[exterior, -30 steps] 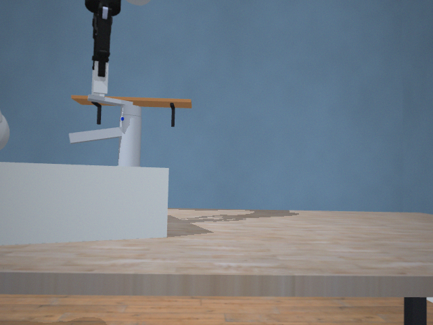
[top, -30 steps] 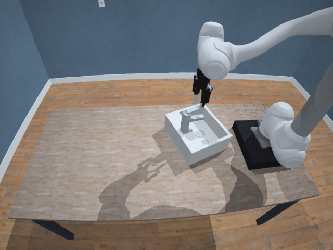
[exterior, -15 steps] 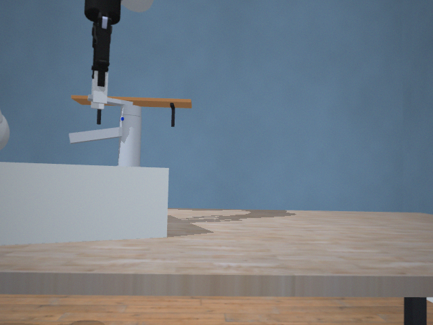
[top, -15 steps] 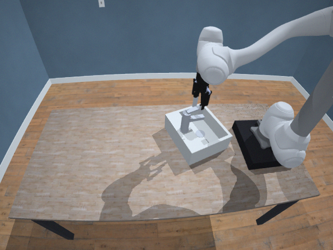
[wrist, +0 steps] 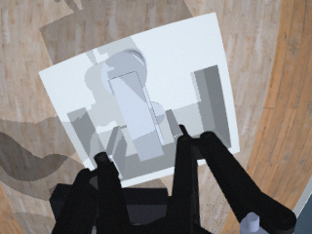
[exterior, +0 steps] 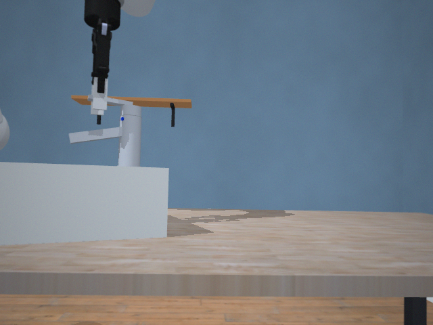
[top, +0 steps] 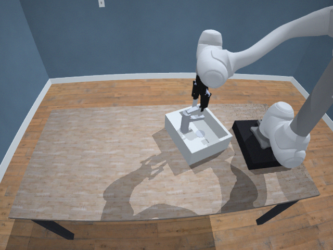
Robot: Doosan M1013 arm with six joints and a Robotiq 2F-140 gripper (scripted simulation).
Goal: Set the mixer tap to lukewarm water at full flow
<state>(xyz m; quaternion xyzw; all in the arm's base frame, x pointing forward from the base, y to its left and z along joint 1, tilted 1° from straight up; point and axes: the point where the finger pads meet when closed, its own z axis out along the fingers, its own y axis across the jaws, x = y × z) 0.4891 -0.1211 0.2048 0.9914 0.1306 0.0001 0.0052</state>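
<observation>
Right now the lever is 2 cm ahead of my hand and 1 cm to the left of it. The rest, counted from my hand: white basin: 24 cm below, 5 cm behind, 1 cm to the right; grey mixer tap: 5 cm below, 5 cm ahead, 1 cm to the left.
</observation>
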